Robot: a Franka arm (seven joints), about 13 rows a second.
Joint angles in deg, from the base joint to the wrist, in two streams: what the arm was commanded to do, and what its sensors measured. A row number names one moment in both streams.
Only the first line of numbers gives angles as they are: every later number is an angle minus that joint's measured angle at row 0.
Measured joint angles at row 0:
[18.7 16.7 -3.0 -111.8 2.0 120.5 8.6]
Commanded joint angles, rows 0 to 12:
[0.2 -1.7 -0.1 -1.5 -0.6 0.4 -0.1]
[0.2 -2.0 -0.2 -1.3 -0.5 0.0 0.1]
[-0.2 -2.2 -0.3 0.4 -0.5 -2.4 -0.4]
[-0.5 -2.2 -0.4 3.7 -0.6 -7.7 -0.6]
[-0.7 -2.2 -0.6 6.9 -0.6 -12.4 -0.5]
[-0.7 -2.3 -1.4 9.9 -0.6 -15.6 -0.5]
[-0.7 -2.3 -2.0 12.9 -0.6 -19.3 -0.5]
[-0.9 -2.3 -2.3 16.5 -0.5 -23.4 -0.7]
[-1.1 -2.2 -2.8 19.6 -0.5 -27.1 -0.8]
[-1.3 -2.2 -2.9 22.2 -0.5 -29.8 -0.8]
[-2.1 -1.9 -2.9 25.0 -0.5 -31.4 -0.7]
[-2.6 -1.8 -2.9 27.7 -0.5 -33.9 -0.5]
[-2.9 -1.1 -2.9 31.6 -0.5 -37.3 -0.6]
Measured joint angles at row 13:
[-2.2 -2.7 -2.9 24.2 0.0 -31.5 0.0]
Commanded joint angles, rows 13 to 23:
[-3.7 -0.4 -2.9 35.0 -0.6 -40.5 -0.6]
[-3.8 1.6 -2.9 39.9 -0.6 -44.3 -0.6]
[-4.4 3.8 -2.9 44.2 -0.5 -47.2 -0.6]
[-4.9 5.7 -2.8 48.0 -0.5 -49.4 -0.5]
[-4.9 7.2 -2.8 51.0 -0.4 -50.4 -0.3]
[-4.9 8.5 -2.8 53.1 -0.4 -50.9 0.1]
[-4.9 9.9 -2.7 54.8 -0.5 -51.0 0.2]
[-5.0 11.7 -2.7 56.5 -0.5 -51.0 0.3]
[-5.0 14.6 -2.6 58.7 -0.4 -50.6 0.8]
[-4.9 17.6 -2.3 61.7 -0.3 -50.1 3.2]
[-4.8 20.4 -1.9 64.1 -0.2 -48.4 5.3]
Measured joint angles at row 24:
[-4.7 12.9 -2.7 54.5 0.0 -48.1 1.5]
